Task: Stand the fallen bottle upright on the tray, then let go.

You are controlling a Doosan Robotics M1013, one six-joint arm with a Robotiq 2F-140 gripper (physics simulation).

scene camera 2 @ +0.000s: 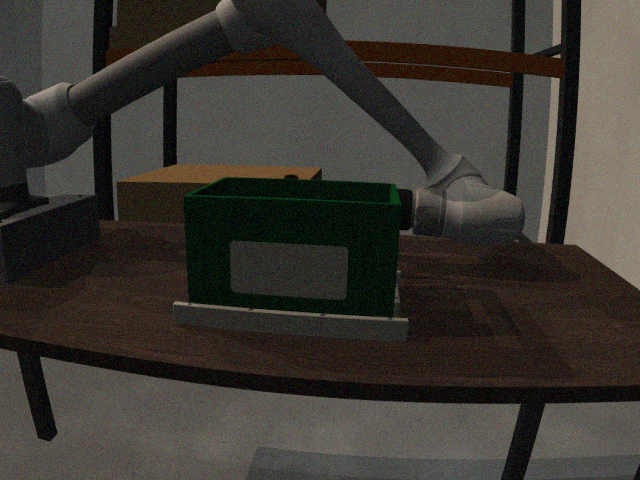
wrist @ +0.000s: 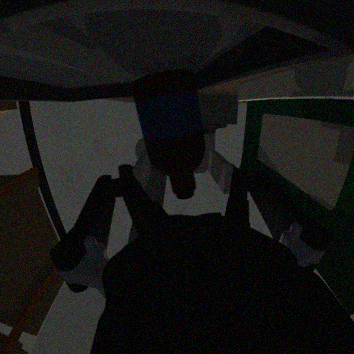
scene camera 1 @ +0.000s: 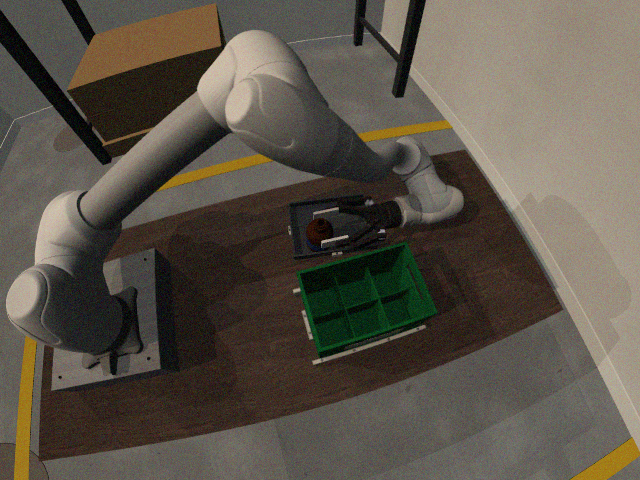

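Pixels of known places: gripper, fingertip midpoint: [wrist: 178, 160] [scene camera 1: 317, 230]; arm's base, origin of the base link: [scene camera 1: 111, 327].
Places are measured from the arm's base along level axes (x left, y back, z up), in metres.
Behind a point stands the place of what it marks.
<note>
The dark brown bottle [scene camera 1: 319, 232] {x 0.054, y -0.609, z 0.034 m} [wrist: 172, 117] {x 0.076, y -0.655, z -0.044 m} with a blue band stands upright on the dark grey tray [scene camera 1: 295, 232] {x 0.149, y -0.564, z -0.095 m}. In the second scene view, the bottle's cap [scene camera 2: 291, 177] {x 0.060, y -0.617, z 0.062 m} shows above the crate's back rim. My gripper [scene camera 1: 330, 226] [wrist: 178, 160] {x 0.072, y -0.610, z 0.015 m} lies level and reaches in from the right, with one finger on each side of the bottle. Its fingers are open, with nothing gripped between them. The wrist view is dark and upside down, so any small gap between pads and bottle is hard to make out. The crate hides the tray and fingers in the second scene view.
A green crate [scene camera 1: 316, 345] {x -0.199, y -0.506, z -0.044 m} [scene camera 2: 209, 248] {x -0.231, y -0.536, z 0.007 m} [wrist: 254, 130] {x -0.049, y -0.556, z -0.022 m} with several compartments stands close beside the tray on the wooden table [scene camera 1: 222, 397] {x -0.243, y -0.229, z -0.101 m} [scene camera 2: 465, 361] {x -0.316, y -0.860, z -0.101 m}. Pale strips lie along its base. A large cardboard box [scene camera 1: 155, 38] [scene camera 2: 149, 201] is behind the table. A wall rises at the right.
</note>
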